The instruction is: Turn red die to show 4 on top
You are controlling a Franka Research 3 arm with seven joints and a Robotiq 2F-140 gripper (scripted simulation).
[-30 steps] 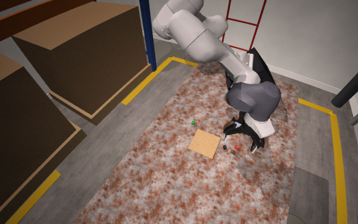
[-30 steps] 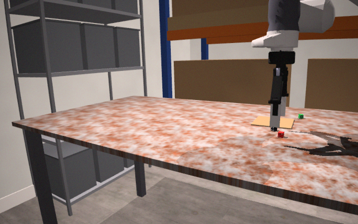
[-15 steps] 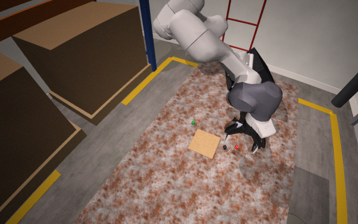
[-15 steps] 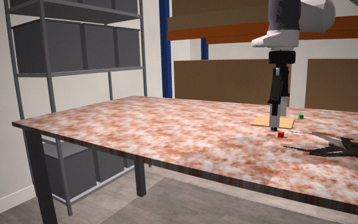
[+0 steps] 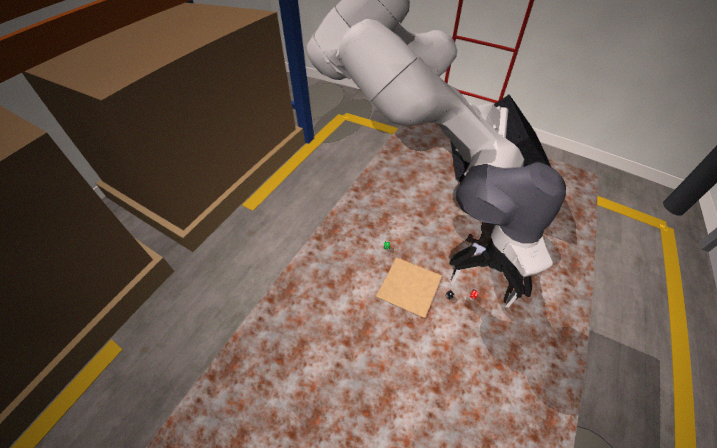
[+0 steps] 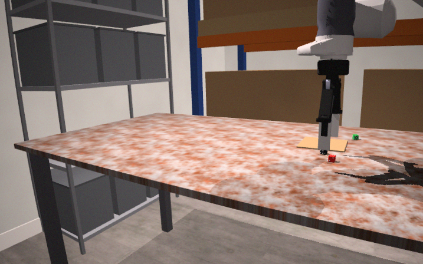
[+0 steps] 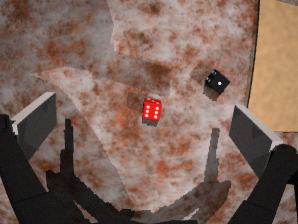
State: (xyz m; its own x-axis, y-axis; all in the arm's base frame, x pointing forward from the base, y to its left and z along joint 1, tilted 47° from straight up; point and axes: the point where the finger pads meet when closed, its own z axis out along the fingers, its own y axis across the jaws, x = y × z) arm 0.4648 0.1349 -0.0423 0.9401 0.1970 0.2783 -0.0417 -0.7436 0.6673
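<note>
My gripper is now 10 mm past the red die, 10 mm to the left of it and 50 mm above it. Round my hand: green die: 60 mm behind, 280 mm to the right, 50 mm below; then tan mat: 30 mm ahead, 180 mm to the right, 60 mm below; then black die: 20 mm ahead, 70 mm to the right, 50 mm below.
</note>
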